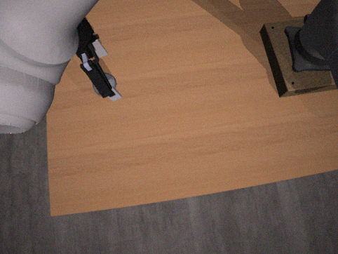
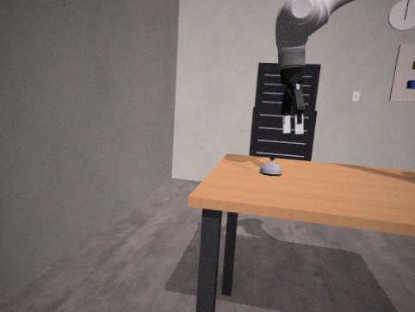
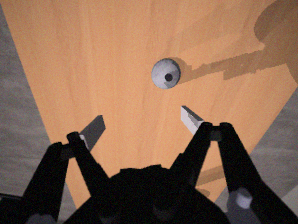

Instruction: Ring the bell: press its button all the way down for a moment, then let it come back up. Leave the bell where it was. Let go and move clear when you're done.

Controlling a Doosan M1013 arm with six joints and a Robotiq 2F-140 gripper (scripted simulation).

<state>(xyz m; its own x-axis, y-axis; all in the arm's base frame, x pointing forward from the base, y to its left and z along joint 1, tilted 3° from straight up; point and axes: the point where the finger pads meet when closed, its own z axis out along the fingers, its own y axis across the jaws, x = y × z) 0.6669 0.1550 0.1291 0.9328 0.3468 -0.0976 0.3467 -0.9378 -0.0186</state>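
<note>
My hand is 120 mm above the dark button, 70 mm short of it and 40 mm to the left of it.
</note>
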